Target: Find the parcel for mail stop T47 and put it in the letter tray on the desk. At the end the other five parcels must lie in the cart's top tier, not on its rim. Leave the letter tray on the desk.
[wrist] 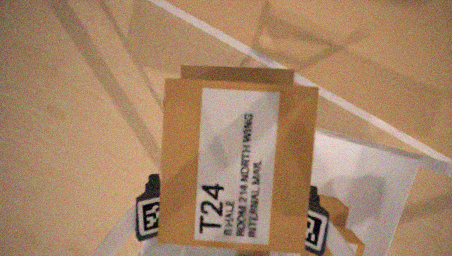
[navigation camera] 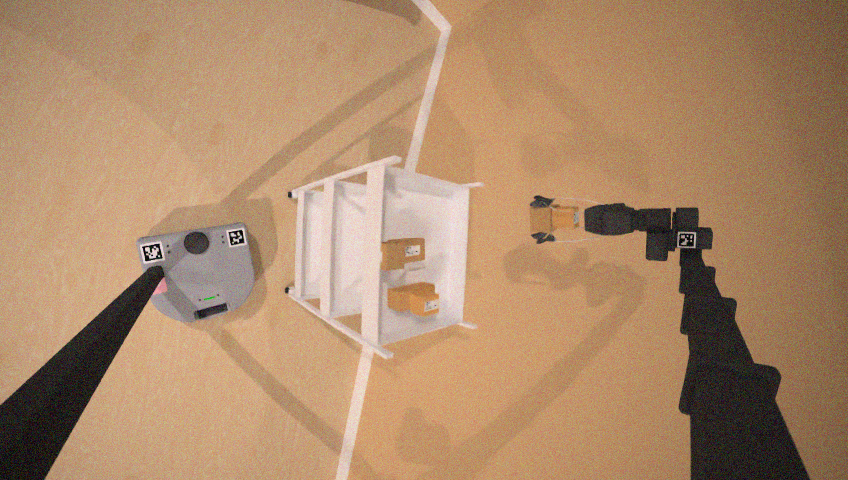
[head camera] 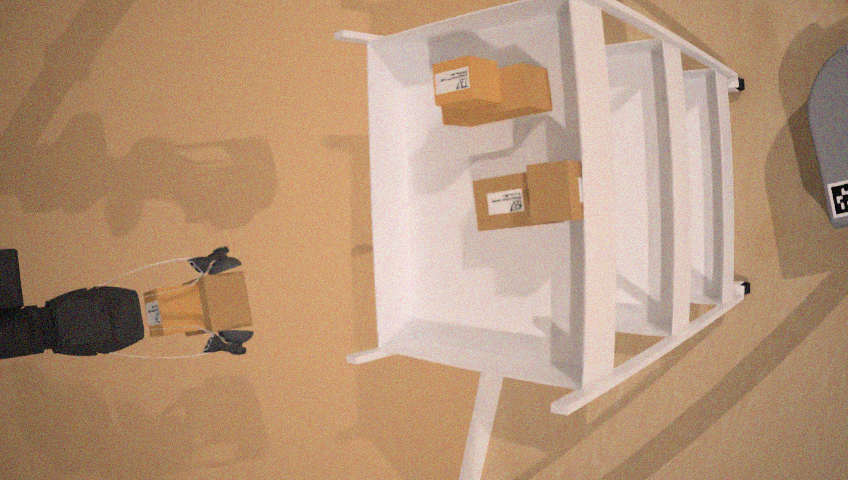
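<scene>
My gripper is shut on a brown parcel labelled T24. A darker box-shaped part shows behind the label face; I cannot tell if it is separate. Gripper and parcel are in the air outside the white cart, left of it in the head view. In its top tier, an orange parcel whose label seems to read T27 touches another orange box. Beside them are a labelled brown parcel and a taller one. No T47 label is readable. Letter tray and desk do not show.
The grey robot base stands on the cart's other side. The black telescoping arm reaches around to the wrist. A white strip runs on the floor beside the cart. Two lower tiers show beneath the top one.
</scene>
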